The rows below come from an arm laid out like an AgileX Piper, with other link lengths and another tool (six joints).
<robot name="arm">
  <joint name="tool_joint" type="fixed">
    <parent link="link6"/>
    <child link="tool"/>
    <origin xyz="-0.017 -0.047 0.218" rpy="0 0.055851 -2.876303"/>
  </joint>
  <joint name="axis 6" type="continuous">
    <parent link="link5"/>
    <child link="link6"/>
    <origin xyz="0 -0.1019 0" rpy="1.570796 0 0"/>
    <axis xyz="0 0 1"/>
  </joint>
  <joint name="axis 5" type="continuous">
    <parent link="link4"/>
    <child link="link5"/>
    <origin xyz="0 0 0" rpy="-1.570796 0 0"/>
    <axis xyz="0 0 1"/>
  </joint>
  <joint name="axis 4" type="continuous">
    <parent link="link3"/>
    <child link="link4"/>
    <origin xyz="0.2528 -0.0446 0" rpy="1.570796 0 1.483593"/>
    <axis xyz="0 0 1"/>
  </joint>
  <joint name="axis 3" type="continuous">
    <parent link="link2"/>
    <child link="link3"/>
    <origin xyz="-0.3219 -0.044 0" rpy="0 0 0"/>
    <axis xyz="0 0 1"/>
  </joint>
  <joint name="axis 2" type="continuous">
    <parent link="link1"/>
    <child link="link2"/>
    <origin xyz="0 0 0" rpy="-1.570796 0 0"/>
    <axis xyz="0 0 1"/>
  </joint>
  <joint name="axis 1" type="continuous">
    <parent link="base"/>
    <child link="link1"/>
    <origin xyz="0 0 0.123" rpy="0 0 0"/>
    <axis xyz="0 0 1"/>
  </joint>
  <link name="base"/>
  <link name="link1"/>
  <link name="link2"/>
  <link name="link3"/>
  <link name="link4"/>
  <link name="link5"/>
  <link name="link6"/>
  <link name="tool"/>
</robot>
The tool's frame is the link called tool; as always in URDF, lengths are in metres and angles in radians. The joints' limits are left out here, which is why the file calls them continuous.
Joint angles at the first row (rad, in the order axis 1, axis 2, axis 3, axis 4, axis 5, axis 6):
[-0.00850 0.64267 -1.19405 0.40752 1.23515 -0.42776]
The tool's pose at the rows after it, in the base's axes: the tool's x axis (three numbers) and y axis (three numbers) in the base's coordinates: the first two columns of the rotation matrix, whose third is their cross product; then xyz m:
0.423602 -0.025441 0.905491 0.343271 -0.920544 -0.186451 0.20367 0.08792 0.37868
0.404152 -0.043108 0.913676 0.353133 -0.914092 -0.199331 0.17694 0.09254 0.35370
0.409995 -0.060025 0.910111 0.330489 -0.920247 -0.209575 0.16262 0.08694 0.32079
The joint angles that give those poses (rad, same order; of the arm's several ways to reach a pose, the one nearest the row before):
[-0.00849 0.49404 -1.12135 0.43455 1.23517 -0.41736]
[-0.00851 0.35639 -1.00997 0.45148 1.23515 -0.40534]
[-0.00852 0.24789 -0.90435 0.43334 1.23516 -0.37898]

